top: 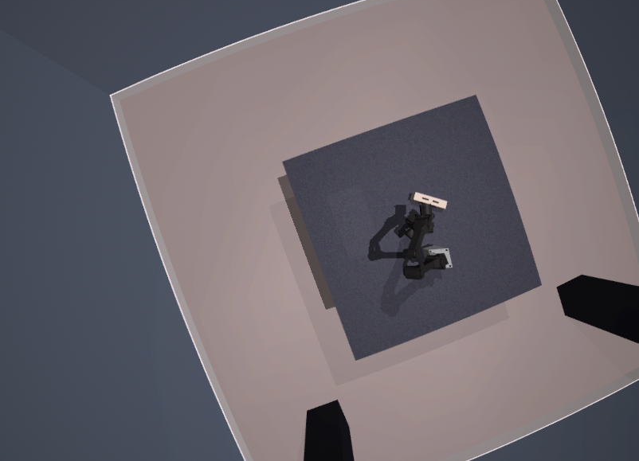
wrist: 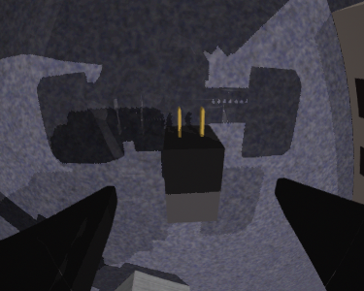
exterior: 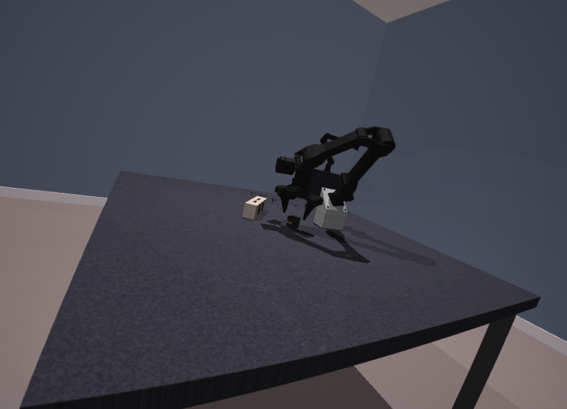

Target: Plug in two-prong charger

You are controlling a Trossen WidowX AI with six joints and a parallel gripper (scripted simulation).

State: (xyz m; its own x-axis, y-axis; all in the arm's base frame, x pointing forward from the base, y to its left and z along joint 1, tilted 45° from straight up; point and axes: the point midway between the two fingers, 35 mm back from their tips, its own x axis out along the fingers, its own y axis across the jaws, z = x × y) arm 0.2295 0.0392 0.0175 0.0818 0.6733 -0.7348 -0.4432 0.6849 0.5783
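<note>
Now: the black two-prong charger 1 cm ahead of my gripper tip, 1 cm to the left of it and 2 cm below it.
</note>
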